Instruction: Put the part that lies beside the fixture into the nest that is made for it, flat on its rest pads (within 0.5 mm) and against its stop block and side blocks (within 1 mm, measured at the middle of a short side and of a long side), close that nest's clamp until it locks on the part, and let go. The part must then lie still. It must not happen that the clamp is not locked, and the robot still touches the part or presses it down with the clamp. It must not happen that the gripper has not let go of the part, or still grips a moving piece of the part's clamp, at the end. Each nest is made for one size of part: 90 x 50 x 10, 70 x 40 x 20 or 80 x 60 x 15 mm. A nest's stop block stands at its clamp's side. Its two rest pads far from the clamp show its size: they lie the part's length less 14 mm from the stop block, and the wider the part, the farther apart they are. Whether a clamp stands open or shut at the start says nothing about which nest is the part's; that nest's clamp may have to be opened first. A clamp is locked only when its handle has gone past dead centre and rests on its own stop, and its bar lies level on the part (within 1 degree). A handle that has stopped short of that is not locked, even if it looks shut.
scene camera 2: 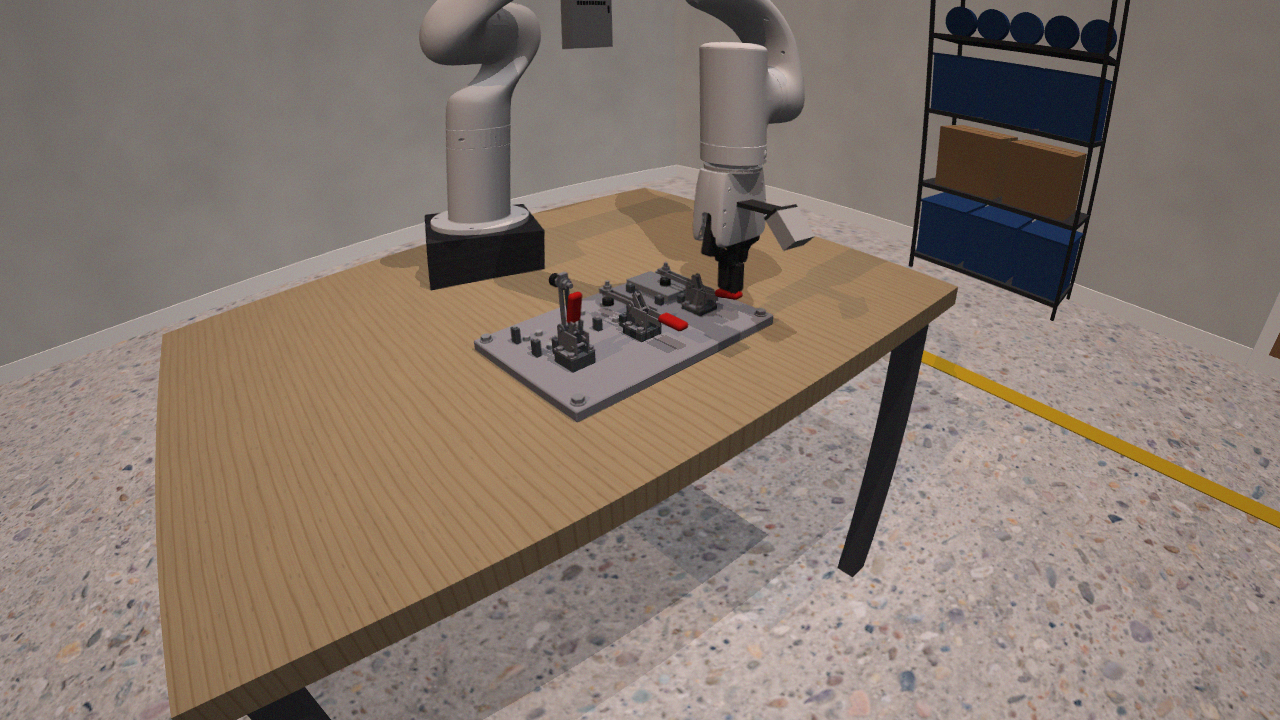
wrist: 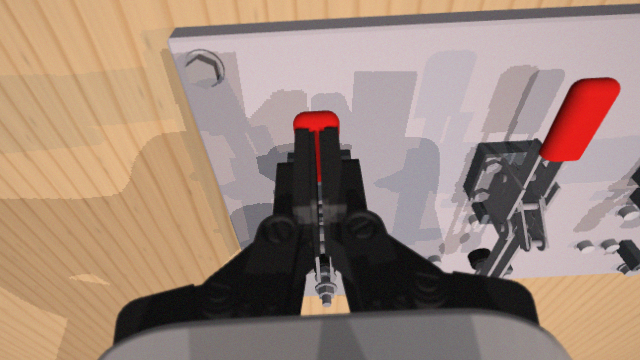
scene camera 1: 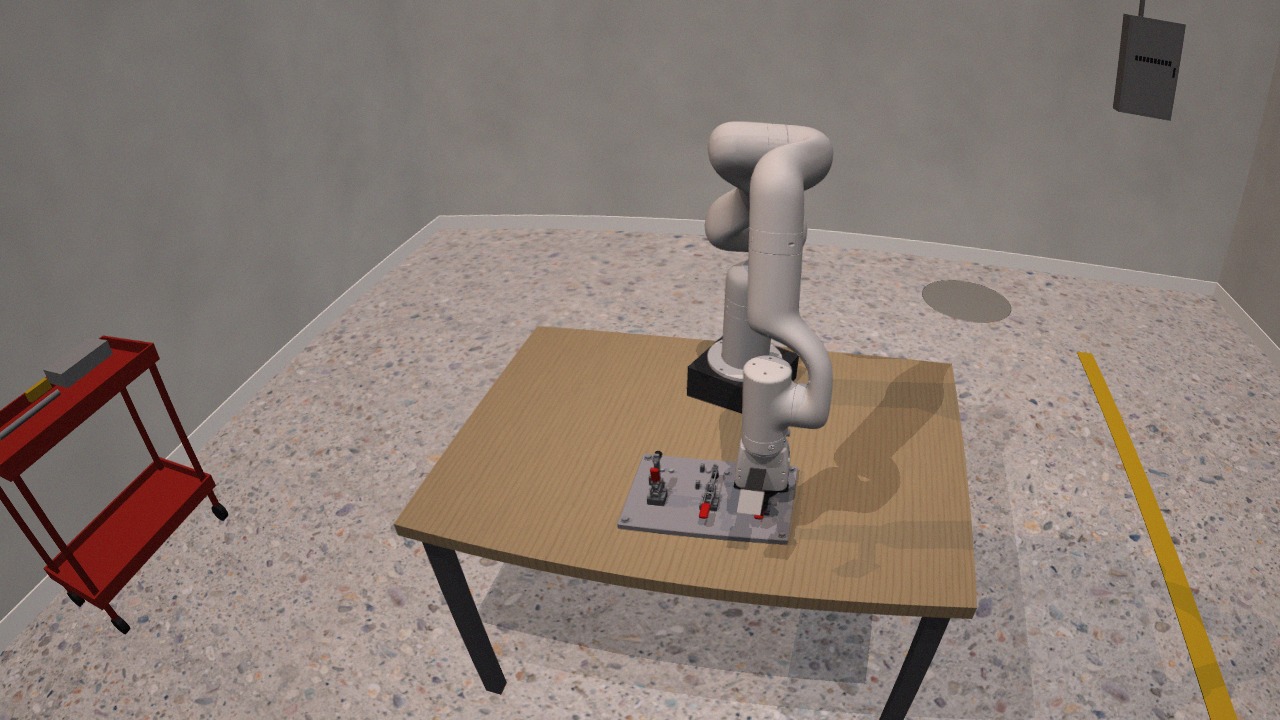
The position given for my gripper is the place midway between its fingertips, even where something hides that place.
In view: my gripper (scene camera 2: 730,289), a flat grey part (scene camera 2: 649,282) and a grey fixture plate (scene camera 2: 624,366).
My gripper shows as well in the wrist view (wrist: 318,156). The grey fixture plate also shows in the wrist view (wrist: 415,94) and in scene camera 1 (scene camera 1: 679,516).
